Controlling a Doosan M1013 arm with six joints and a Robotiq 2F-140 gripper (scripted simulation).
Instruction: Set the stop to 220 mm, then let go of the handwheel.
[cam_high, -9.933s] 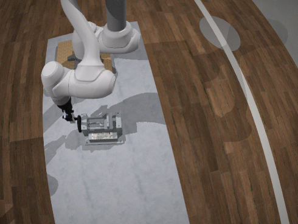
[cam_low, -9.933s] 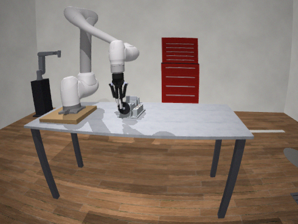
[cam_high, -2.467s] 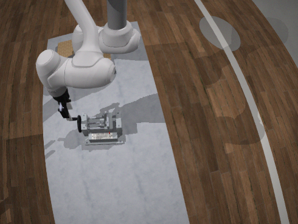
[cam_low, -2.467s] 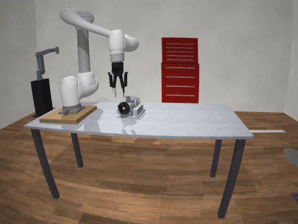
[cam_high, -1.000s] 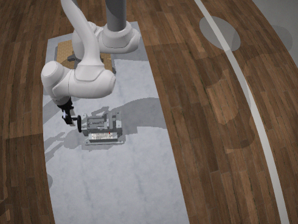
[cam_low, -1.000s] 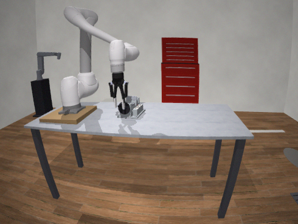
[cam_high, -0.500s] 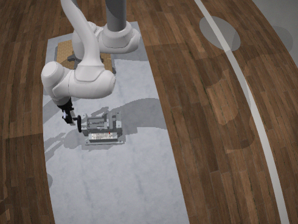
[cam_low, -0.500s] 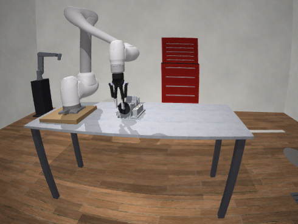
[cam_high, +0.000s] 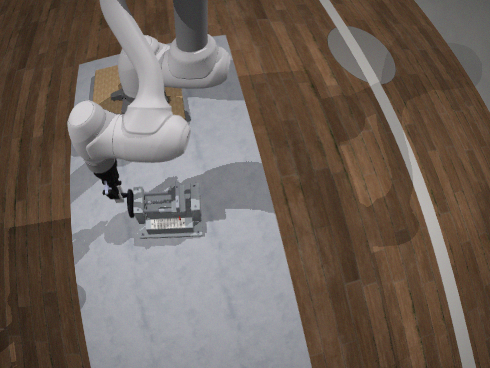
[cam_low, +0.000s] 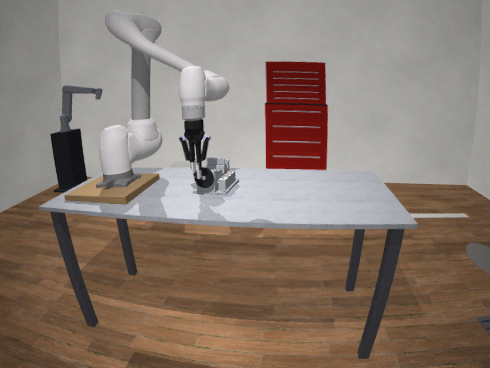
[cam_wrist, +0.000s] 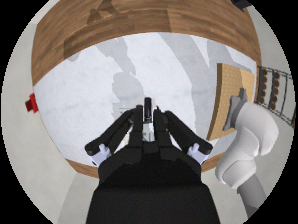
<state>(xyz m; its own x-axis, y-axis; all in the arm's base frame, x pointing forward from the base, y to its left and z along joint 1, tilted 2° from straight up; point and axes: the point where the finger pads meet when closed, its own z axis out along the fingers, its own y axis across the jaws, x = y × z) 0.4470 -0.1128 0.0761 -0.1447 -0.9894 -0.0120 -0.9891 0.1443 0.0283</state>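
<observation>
My hand is 20 mm to the right of the black handwheel, 20 mm above it and 10 mm short of it. Round my hand: grey stop fixture 180 mm to the left, 50 mm ahead, 30 mm below.
</observation>
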